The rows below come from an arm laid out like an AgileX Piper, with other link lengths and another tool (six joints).
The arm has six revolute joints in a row. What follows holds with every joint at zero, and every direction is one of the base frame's.
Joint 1 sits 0.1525 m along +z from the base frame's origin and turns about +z.
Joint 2 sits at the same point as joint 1 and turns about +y.
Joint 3 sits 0.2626 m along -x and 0.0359 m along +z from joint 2 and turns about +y.
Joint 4 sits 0.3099 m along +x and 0.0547 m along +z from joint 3 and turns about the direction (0.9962, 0, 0.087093).
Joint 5 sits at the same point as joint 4 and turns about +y.
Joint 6 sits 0.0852 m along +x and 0.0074 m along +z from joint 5 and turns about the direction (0.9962, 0, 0.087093).
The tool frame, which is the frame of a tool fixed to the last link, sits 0.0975 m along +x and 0.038 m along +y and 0.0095 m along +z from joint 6; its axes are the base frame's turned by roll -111.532, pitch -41.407 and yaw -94.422 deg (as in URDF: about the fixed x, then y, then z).
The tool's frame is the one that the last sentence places.
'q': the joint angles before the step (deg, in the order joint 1, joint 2, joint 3, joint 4, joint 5, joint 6). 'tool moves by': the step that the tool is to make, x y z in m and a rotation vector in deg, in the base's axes. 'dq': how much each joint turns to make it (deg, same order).
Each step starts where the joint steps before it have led.
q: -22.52 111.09 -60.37 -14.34 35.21 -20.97
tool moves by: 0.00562 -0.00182 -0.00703 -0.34 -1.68 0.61
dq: -0.12 1.18 0.00 -0.29 -2.95 -0.01
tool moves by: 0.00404 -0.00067 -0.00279 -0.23 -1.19 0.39
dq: 0.00 0.51 -0.01 -0.11 -1.75 0.00
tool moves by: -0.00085 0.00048 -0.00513 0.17 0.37 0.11
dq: 0.00 0.81 -0.05 -0.09 -0.36 0.02
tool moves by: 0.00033 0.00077 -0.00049 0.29 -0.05 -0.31
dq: 0.00 0.11 -0.04 0.43 0.00 -0.01
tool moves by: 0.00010 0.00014 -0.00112 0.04 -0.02 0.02
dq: 0.00 0.18 0.00 0.02 -0.18 0.00
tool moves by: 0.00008 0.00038 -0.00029 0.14 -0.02 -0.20
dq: 0.00 0.05 0.00 0.18 0.00 0.07
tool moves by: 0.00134 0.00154 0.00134 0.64 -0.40 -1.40
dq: 0.00 -0.18 0.00 0.94 0.15 0.70
